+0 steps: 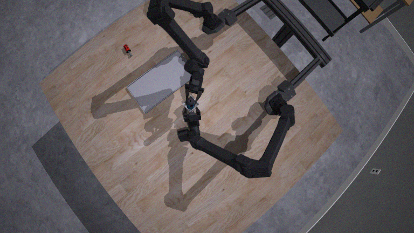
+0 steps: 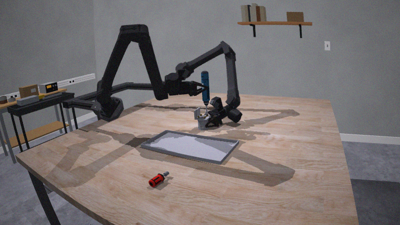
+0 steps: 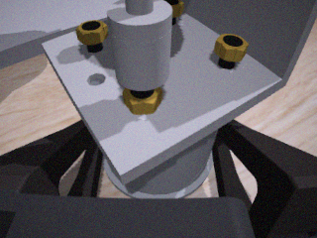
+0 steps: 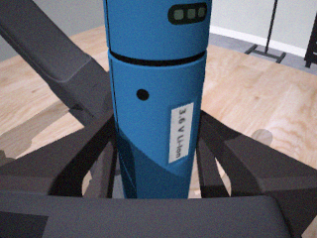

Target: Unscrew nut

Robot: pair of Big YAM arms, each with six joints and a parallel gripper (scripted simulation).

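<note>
Now: the joint module 1 cm above my left hand. From my left hand the other things lie so: driver tip: 7 cm above, 2 cm to the left, 1 cm ahead; then grey bracket plate: 5 cm above; then nut: 5 cm above, 2 cm to the left, 1 cm ahead.
</note>
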